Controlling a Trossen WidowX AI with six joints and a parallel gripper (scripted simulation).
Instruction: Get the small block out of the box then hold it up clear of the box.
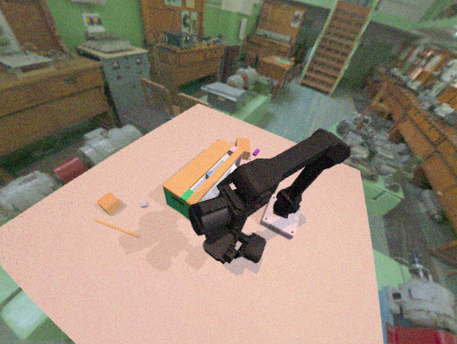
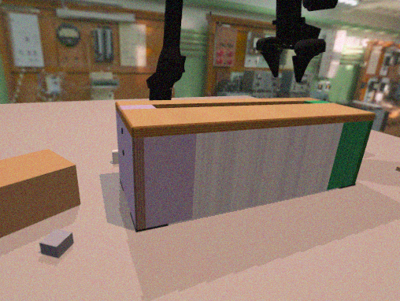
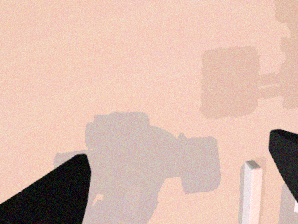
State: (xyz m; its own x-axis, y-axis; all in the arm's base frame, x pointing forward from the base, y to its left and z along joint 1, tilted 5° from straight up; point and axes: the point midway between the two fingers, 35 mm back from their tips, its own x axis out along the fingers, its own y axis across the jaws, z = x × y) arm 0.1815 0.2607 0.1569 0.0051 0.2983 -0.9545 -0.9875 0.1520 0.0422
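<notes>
My gripper tip is now 15 cm short of the blue block, 28 cm to the left of it and 6 cm above it. Also, from my gripper tip: thin orange stick 38 cm ahead, 4 cm to the left, 14 cm below; then box 13 cm ahead, 29 cm to the right, 9 cm below.
</notes>
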